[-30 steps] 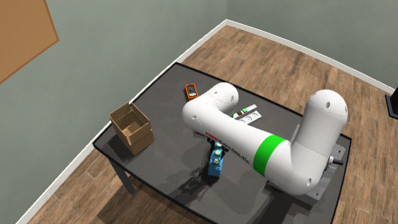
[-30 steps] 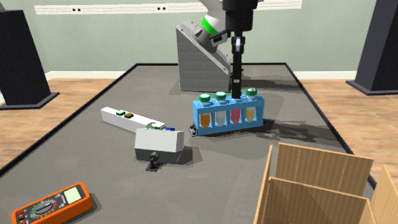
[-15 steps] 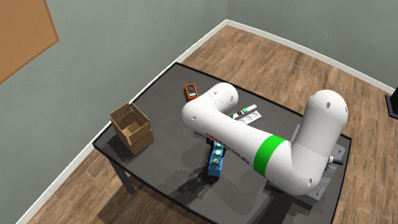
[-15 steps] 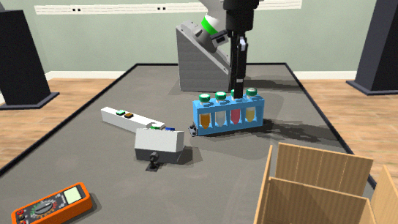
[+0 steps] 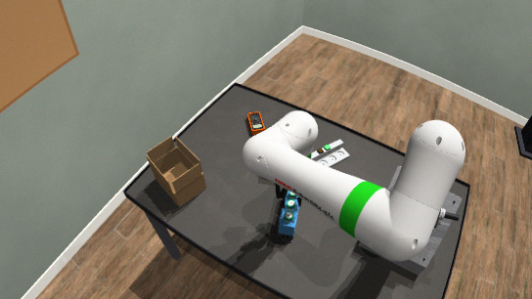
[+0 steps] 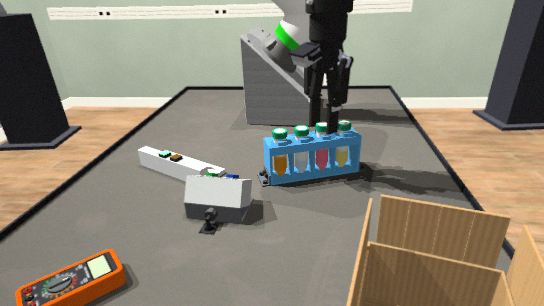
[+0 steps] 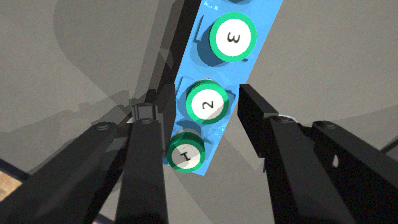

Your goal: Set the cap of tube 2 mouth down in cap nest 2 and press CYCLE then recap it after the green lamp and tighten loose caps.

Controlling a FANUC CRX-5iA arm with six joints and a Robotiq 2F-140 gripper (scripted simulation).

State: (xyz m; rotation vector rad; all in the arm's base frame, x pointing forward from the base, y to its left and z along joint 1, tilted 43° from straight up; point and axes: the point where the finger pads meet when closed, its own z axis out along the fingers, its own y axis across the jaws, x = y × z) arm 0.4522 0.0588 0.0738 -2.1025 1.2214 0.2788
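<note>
The cap 2 lies 3 cm below my hand. Also, from my hand: cap 1: 5 cm to the left, 3 cm below, 1 cm behind; cap 4: 10 cm to the right, 3 cm below, 2 cm ahead; cap 3: 5 cm to the right, 3 cm below, 1 cm ahead.
</note>
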